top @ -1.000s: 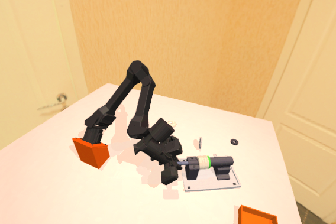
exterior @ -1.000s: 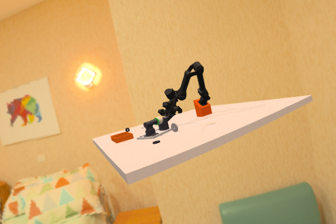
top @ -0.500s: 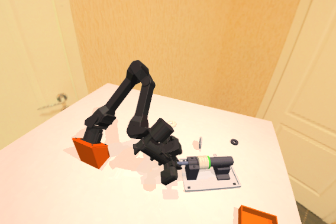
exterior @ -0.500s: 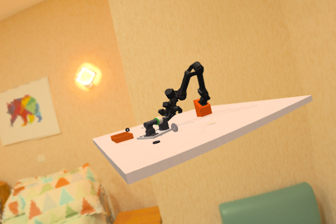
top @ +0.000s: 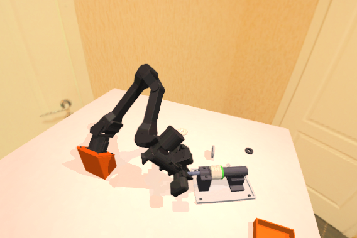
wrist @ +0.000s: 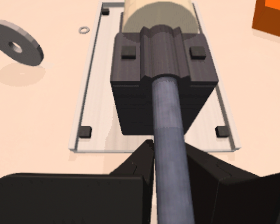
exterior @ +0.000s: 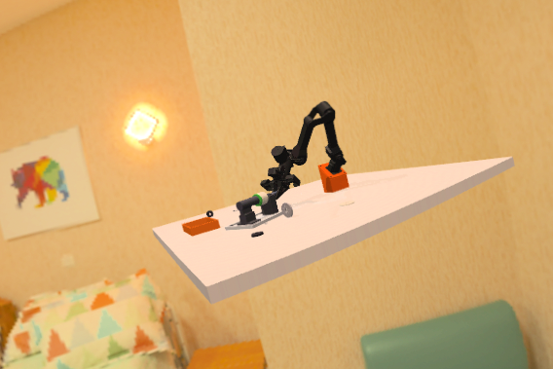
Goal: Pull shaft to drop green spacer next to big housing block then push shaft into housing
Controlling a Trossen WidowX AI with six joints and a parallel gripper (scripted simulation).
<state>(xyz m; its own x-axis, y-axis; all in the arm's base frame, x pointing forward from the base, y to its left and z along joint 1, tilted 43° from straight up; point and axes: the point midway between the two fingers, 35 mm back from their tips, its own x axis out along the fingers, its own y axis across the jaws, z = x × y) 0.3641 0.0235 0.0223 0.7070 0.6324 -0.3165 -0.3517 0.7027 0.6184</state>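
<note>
The grey shaft is 40 mm ahead of my gripper tip, 20 mm to the left of it and 20 mm above it. Round my gripper tip: grey washer: 180 mm to the left, 60 mm ahead, 30 mm below; then orange tray: 290 mm ahead, 180 mm to the right, 50 mm below; then green spacer: 100 mm ahead, 40 mm to the left, 20 mm above.
</note>
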